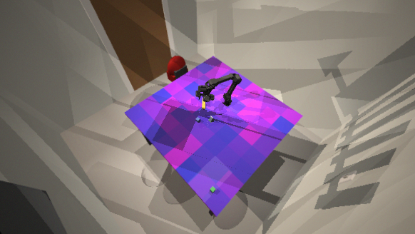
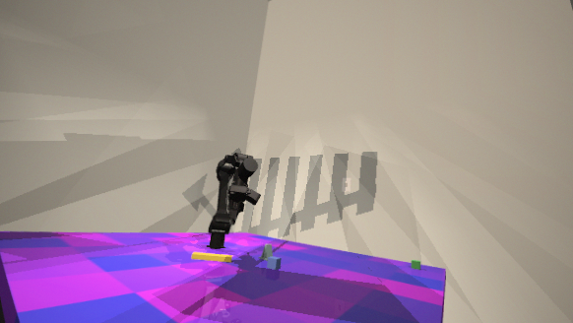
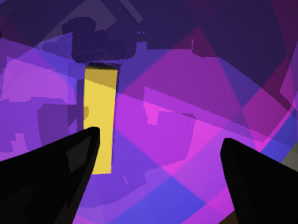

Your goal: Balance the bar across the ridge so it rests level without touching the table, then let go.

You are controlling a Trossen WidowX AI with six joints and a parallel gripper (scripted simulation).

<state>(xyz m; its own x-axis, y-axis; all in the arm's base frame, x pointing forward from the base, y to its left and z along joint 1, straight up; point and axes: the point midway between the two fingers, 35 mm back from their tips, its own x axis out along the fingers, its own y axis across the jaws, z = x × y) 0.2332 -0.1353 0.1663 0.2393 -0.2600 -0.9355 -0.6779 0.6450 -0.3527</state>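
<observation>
Now: the yellow bar 5 cm behind my gripper tip, 2 cm to the right of it and 13 cm below it. Also, from my gripper tip: green cube 50 cm ahead, 64 cm to the left, 12 cm below; then light blue cube 14 cm ahead, 8 cm to the left, 12 cm below.
</observation>
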